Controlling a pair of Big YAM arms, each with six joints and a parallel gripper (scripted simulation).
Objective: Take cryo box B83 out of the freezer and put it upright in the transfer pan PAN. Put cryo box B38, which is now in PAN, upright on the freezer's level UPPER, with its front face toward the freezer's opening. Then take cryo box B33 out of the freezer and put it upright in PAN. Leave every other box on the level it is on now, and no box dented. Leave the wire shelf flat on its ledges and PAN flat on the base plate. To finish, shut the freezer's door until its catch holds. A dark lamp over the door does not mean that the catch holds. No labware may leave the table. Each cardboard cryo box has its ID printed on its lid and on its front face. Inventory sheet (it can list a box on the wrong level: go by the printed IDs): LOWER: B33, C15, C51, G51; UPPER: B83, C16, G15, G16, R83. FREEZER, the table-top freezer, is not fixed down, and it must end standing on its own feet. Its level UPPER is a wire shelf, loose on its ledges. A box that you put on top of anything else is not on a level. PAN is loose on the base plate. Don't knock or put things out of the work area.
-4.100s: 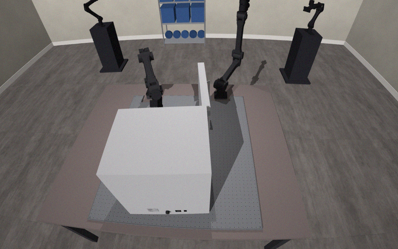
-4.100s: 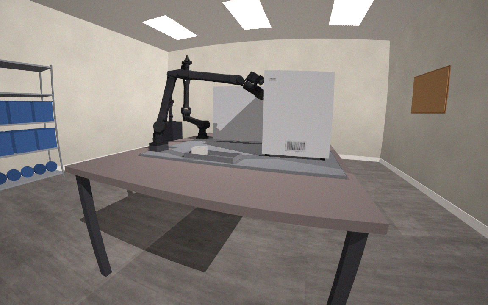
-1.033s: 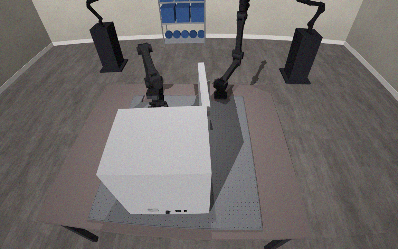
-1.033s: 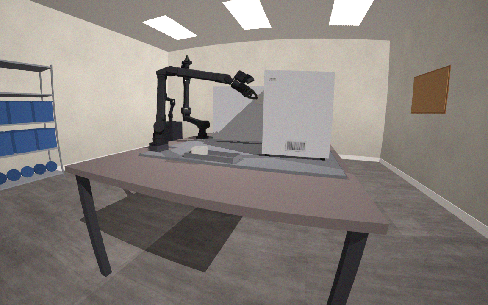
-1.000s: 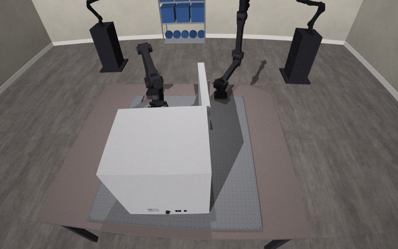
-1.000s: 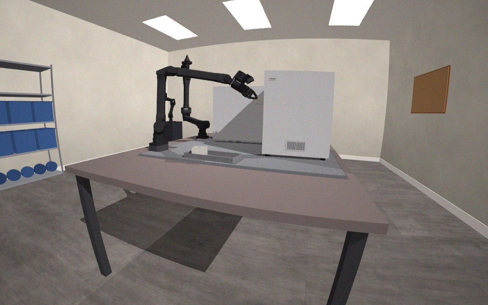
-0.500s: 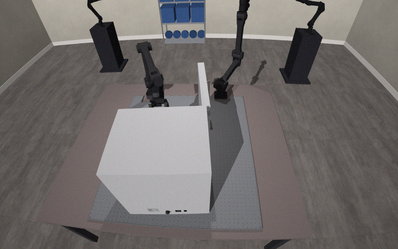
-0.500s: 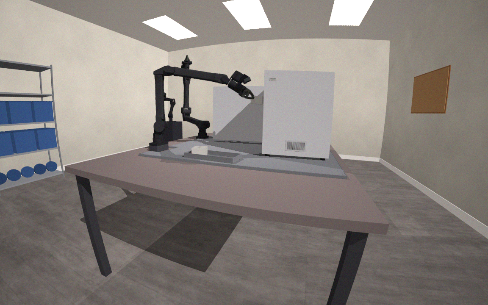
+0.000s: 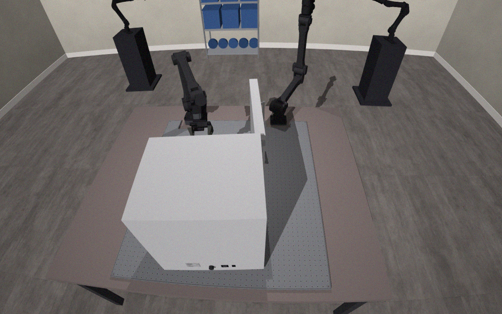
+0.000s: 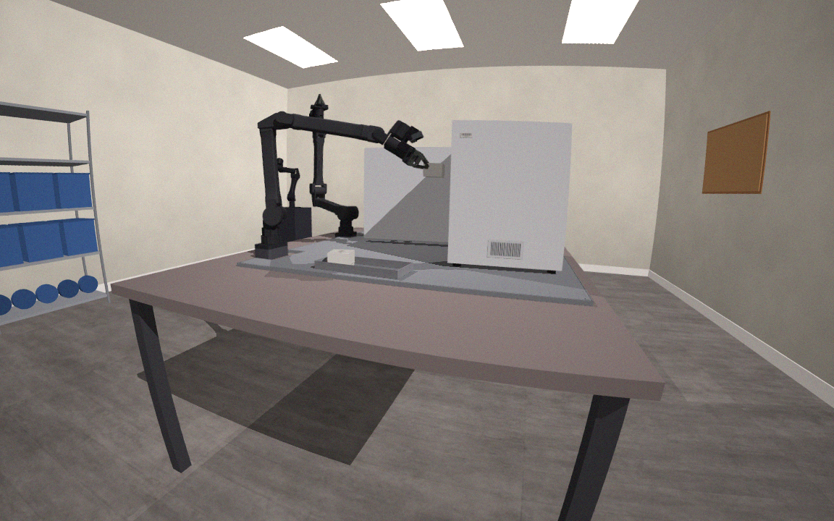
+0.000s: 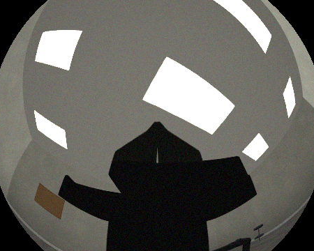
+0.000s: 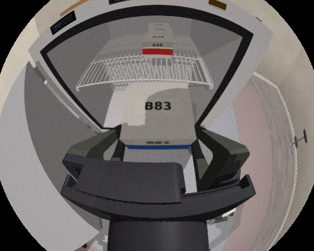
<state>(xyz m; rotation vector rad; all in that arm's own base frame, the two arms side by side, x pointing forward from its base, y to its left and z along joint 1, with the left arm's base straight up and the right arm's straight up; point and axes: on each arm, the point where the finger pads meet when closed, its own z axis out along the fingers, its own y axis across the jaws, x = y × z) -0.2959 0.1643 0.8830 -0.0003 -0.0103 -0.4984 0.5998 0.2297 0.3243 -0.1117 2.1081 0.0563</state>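
My right gripper is now 35 cm above the transfer pan, 33 cm to the left of it and 12 cm past it. Round my right hand: freezer door (29 cm to the left, 15 cm behind, 8 cm below); then orange-banded cryo box (24 cm below, 15 cm ahead, 10 cm to the left); then wire shelf (29 cm ahead, 7 cm to the left, 5 cm below).
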